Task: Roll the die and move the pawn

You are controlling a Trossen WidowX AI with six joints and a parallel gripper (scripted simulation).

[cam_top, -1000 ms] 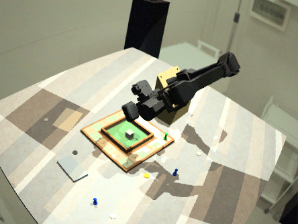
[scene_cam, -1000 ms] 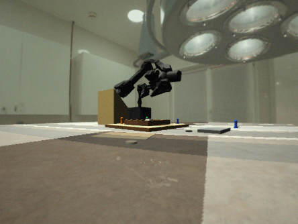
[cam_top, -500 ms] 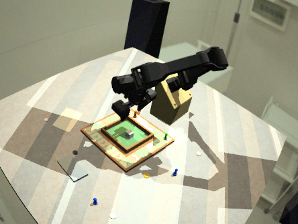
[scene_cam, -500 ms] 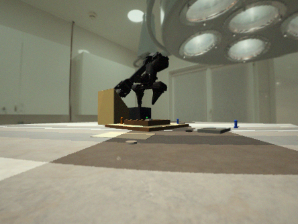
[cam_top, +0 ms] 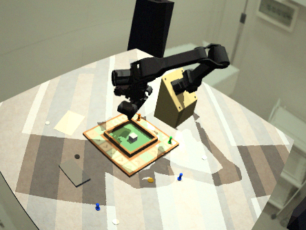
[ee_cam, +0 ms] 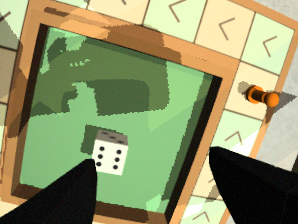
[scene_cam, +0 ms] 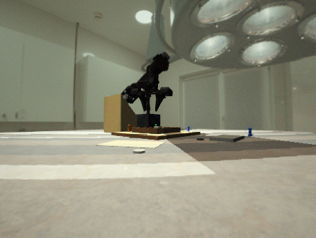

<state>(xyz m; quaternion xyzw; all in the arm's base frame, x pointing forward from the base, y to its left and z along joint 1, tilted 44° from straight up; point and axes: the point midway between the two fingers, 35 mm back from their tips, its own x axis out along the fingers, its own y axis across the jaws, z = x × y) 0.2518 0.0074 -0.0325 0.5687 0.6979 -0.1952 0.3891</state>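
The orange pawn lies 100 mm behind my gripper tip, 80 mm below it and 40 mm to the right of it. Round my gripper tip: green pawn: 140 mm to the left, 90 mm behind, 80 mm below; then white die: 80 mm below, 30 mm to the left, 20 mm ahead; then green tray: 100 mm below, 20 mm to the left, 20 mm ahead.
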